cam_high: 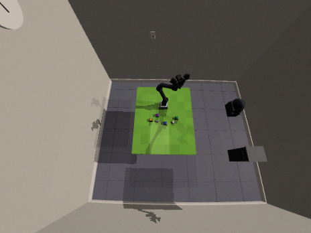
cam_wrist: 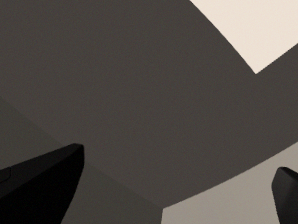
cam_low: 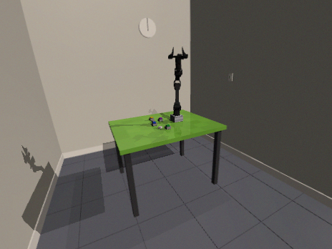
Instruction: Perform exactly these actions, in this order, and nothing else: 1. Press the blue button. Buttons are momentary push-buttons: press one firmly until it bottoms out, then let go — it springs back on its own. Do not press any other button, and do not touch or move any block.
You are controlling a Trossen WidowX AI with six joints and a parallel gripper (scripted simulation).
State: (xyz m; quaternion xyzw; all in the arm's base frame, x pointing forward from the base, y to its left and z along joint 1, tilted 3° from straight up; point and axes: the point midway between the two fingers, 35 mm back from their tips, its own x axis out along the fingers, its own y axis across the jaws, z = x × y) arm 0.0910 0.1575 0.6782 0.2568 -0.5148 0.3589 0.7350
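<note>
Now: gripper tip 750 mm above the blue button, 230 mm short of it and 160 mm to the left of it. The rest, counted from my gripper tip: green button (750 mm below, 150 mm ahead, 20 mm to the left); purple button (750 mm below, 280 mm to the right, 110 mm ahead); pale block (770 mm below, 210 mm ahead, 40 mm to the right).
</note>
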